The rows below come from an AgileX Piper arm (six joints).
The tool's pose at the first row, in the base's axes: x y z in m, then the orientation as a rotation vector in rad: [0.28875 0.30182 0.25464 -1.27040 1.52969 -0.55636]
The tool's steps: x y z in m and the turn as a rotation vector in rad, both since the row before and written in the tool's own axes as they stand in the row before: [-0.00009 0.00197 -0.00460 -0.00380 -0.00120 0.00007]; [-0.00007 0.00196 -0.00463 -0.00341 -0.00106 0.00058]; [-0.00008 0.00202 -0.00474 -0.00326 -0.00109 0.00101]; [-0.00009 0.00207 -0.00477 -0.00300 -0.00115 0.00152]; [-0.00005 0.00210 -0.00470 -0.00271 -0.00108 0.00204]
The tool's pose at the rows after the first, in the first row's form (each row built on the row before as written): [0.28376 0.30142 0.25472 -1.27336 1.53046 -0.55279]; [0.27875 0.30098 0.25483 -1.27558 1.53145 -0.54927]; [0.27362 0.30053 0.25494 -1.27733 1.53258 -0.54555]; [0.26844 0.30009 0.25504 -1.27847 1.53383 -0.54164]; [0.26331 0.29963 0.25509 -1.27894 1.53530 -0.53765]
